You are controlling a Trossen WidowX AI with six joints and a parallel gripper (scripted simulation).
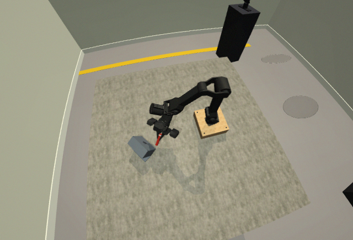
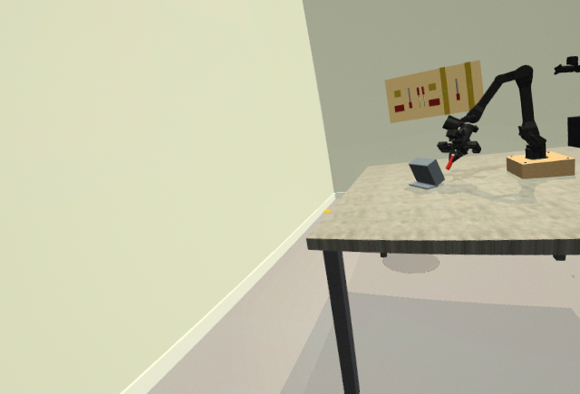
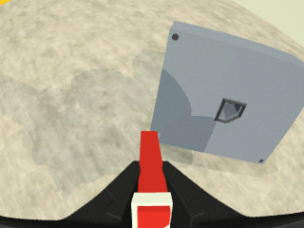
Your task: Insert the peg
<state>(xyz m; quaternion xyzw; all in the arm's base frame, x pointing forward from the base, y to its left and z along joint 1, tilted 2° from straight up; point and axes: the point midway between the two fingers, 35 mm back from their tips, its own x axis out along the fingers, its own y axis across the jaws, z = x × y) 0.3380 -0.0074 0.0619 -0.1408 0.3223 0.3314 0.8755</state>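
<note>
My gripper tip is 110 mm short of the grey sloped panel and 30 mm above it. From my gripper tip the other things lie so: red peg 10 mm behind, 10 mm to the right, 10 mm above.
</note>
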